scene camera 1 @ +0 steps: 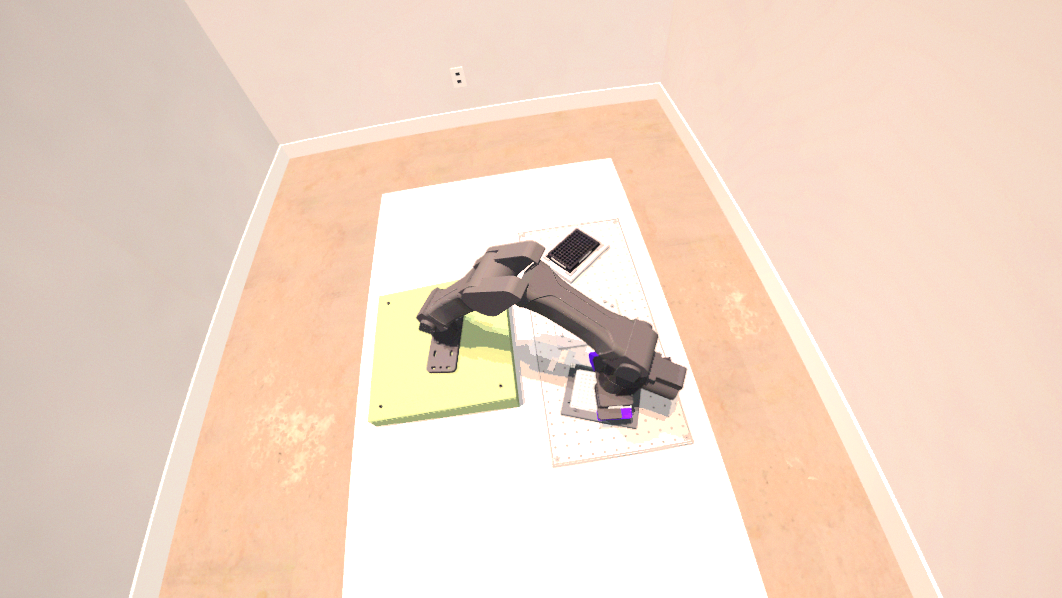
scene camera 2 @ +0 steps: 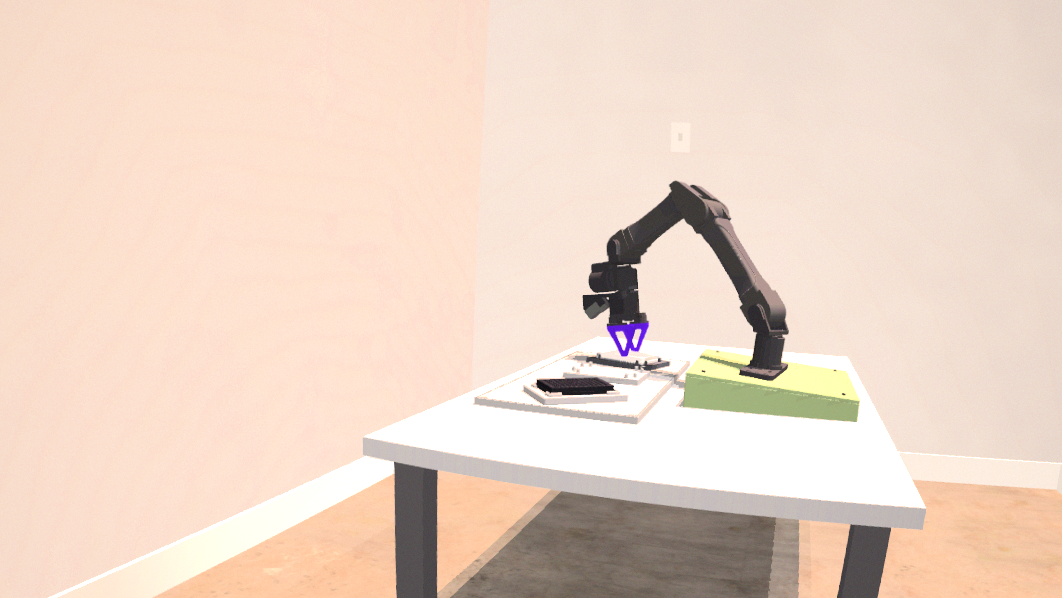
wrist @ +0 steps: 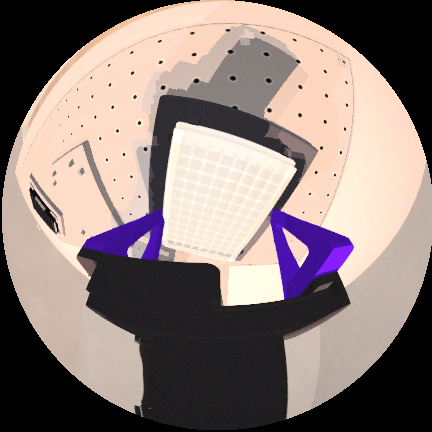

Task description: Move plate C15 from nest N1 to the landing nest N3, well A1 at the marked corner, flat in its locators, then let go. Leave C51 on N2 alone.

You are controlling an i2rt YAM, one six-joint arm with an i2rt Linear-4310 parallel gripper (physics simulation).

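Observation:
A white plate, C15 by its place (scene camera 1: 584, 390) (scene camera 2: 642, 358) (wrist: 225, 195), lies in the dark nest (scene camera 1: 568, 390) (scene camera 2: 646, 366) (wrist: 161, 145). My gripper (scene camera 1: 610, 387) (scene camera 2: 628, 352) (wrist: 217, 214) is open, pointing down, with its purple fingertips low at the plate. In the wrist view the fingers stand on either side of it, and the plate looks turned slightly against them; contact cannot be made out. An empty pale nest with small locators (scene camera 2: 609, 375) (wrist: 75, 200) is in the middle. A black plate (scene camera 1: 574, 250) (scene camera 2: 574, 385) (wrist: 44, 210) sits on the white nest (scene camera 1: 590, 263) (scene camera 2: 583, 398). Labels and well A1 are unreadable.
The nests stand on a pale perforated board (scene camera 1: 553, 445) (scene camera 2: 505, 401) on the white table (scene camera 1: 460, 505) (scene camera 2: 668, 460). The arm's base stands on a green block (scene camera 1: 408, 356) (scene camera 2: 765, 401) beside the board. The arm covers the middle of the board in scene camera 1.

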